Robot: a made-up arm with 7 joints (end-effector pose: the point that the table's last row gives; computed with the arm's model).
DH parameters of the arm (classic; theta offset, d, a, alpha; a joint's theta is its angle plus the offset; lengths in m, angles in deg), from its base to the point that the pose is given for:
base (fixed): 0 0.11 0 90
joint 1: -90 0.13 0.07 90
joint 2: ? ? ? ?
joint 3: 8.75 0 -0.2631 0
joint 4: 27.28 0 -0.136 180
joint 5: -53.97 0.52 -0.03 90
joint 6: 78.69 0 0.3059 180
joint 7: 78.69 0.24 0.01 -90
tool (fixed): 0 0.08 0 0
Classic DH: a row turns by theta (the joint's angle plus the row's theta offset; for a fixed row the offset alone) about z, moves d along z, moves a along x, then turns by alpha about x.
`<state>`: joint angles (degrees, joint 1 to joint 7).
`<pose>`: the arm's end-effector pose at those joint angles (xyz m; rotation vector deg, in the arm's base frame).
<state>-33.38 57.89 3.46 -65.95 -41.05 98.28 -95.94</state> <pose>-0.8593 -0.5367 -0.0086 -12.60 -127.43 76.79</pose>
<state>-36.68 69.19 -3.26 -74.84 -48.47 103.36 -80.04</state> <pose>-0.7759 -0.5920 0.0515 -7.38 -132.27 97.24</pose>
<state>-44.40 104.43 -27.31 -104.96 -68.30 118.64 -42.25</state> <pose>-0.4374 -0.7024 0.1788 -11.72 91.30 -112.97</pose>
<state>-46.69 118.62 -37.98 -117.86 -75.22 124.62 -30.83</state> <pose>-0.2764 -0.7038 0.2165 -15.93 68.59 -101.79</pose>
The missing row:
joint 2: 90 0.23 0.08 -90
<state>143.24 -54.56 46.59 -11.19 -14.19 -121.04 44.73</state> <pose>0.3637 0.2358 0.1215 -58.86 21.27 -34.80</pose>
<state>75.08 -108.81 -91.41 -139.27 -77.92 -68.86 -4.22</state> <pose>-0.1201 0.3893 -0.1624 29.88 17.70 -67.36</pose>
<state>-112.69 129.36 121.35 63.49 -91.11 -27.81 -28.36</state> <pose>0.9413 -0.3049 0.3266 -78.77 -8.70 51.11</pose>
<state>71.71 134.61 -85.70 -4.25 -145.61 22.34 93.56</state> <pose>-0.5217 -0.5422 0.5389 -112.33 -25.67 24.30</pose>
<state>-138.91 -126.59 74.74 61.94 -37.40 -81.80 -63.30</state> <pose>0.7220 0.1628 0.4112 55.49 -52.28 5.27</pose>
